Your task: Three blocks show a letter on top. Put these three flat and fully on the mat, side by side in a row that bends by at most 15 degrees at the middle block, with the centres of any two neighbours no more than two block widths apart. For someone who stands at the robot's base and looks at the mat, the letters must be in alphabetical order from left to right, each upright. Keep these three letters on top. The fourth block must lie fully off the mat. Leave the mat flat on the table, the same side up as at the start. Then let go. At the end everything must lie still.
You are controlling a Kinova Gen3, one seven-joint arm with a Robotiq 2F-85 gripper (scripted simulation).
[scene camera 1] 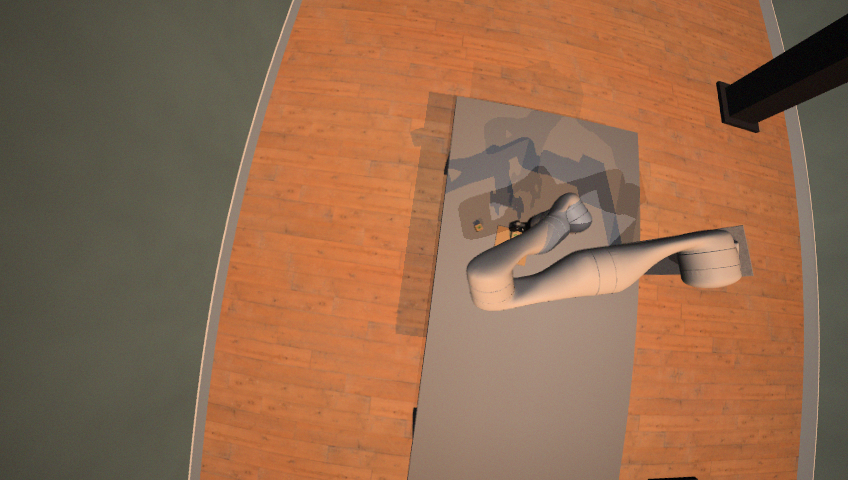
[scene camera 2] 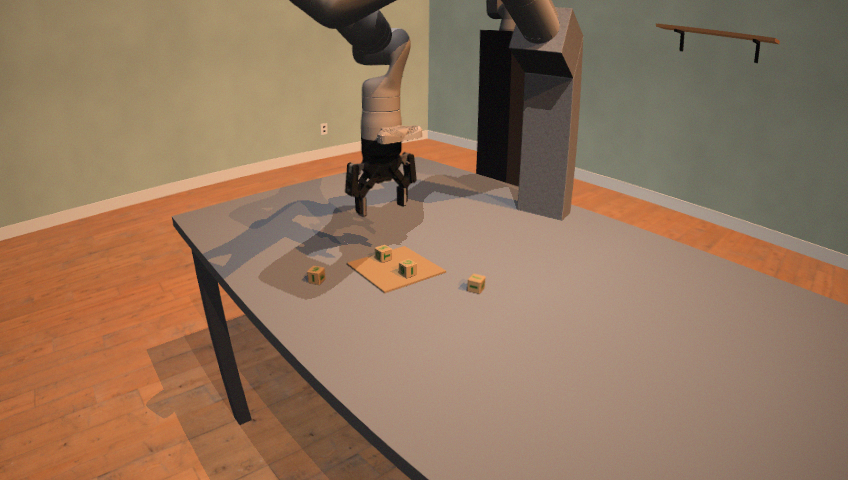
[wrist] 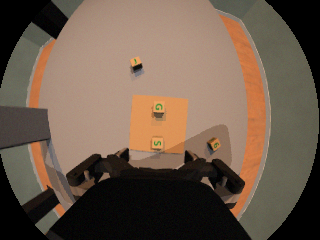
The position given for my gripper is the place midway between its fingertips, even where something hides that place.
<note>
In view: my gripper (scene camera 2: 382, 210) and a mat (scene camera 2: 385, 276).
The mat is seen too in the wrist view (wrist: 145, 124). My gripper also shows in the wrist view (wrist: 156, 156).
</note>
